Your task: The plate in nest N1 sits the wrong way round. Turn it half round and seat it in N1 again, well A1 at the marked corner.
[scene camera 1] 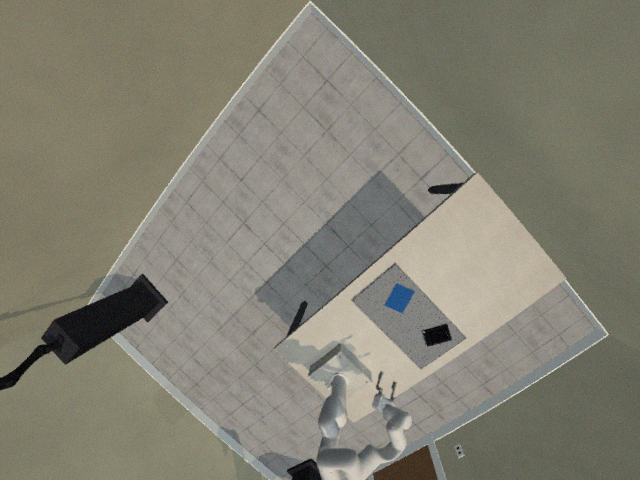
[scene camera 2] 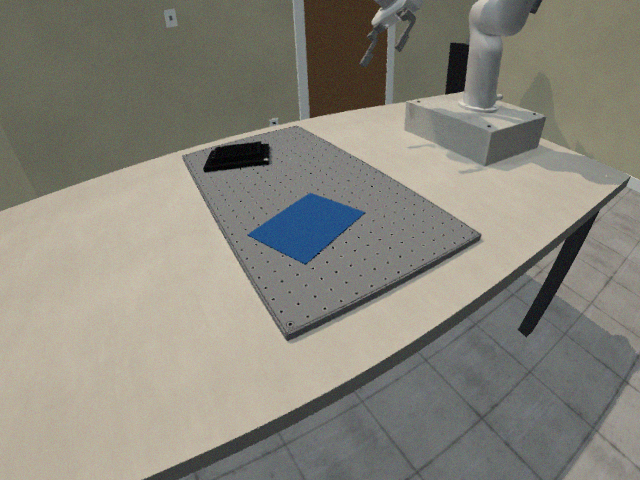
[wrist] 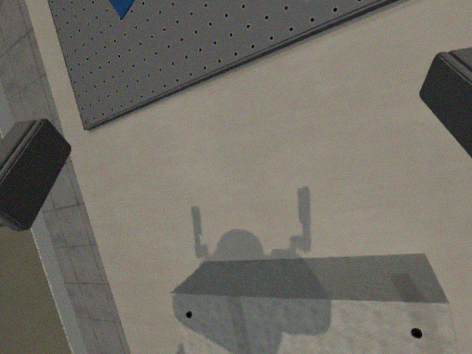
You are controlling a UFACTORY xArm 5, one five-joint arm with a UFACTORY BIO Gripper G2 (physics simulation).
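Note:
There is a flat blue square (scene camera 2: 301, 231) in the scene, and with it I see a black well plate (scene camera 2: 247, 151). In the wrist view the plate is out of frame. My own gripper (wrist: 230, 104) is visible to me as well.

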